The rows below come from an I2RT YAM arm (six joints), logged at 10 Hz.
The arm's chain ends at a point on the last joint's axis. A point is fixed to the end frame.
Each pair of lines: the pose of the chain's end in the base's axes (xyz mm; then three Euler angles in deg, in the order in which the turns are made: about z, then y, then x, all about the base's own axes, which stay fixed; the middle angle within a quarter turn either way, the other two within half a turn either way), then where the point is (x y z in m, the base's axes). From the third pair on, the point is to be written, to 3 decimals.
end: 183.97 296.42 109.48 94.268 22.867 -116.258
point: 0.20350 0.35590 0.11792
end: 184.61 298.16 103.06 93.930 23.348 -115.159
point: 0.20437 0.35739 0.11267
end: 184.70 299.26 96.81 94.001 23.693 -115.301
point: 0.205 0.358 0.106
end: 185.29 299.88 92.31 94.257 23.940 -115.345
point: 0.206 0.359 0.102
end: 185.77 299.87 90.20 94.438 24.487 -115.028
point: 0.207 0.359 0.100
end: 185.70 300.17 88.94 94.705 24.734 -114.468
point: 0.207 0.359 0.100
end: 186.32 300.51 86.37 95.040 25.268 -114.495
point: 0.208 0.359 0.097
